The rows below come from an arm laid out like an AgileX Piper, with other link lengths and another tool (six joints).
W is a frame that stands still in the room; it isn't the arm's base.
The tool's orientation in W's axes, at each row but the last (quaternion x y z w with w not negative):
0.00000 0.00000 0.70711 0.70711
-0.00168 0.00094 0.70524 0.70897
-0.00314 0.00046 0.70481 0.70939
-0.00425 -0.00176 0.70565 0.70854
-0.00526 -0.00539 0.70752 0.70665
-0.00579 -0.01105 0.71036 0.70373
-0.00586 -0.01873 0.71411 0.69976
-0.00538 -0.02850 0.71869 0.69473
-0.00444 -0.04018 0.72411 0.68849
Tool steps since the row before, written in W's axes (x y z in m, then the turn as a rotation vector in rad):
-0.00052 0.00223 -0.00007 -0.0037 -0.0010 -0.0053
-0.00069 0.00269 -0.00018 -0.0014 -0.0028 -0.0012
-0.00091 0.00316 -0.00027 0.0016 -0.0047 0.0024
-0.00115 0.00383 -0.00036 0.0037 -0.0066 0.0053
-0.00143 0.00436 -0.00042 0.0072 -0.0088 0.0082
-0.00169 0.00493 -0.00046 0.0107 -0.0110 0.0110
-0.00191 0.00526 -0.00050 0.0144 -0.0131 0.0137
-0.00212 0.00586 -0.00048 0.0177 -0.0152 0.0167
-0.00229 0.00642 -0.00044 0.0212 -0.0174 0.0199
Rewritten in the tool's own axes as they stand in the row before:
0.00223 0.00052 -0.00007 -0.0010 0.0037 -0.0053
0.00269 0.00070 -0.00017 -0.0028 0.0014 -0.0012
0.00316 0.00093 -0.00025 -0.0047 -0.0016 0.0024
0.00383 0.00117 -0.00034 -0.0066 -0.0038 0.0052
0.00436 0.00143 -0.00040 -0.0088 -0.0073 0.0081
0.00494 0.00165 -0.00046 -0.0110 -0.0109 0.0108
0.00529 0.00182 -0.00053 -0.0131 -0.0146 0.0134
0.00591 0.00195 -0.00058 -0.0153 -0.0180 0.0163
0.00650 0.00200 -0.00063 -0.0175 -0.0216 0.0194

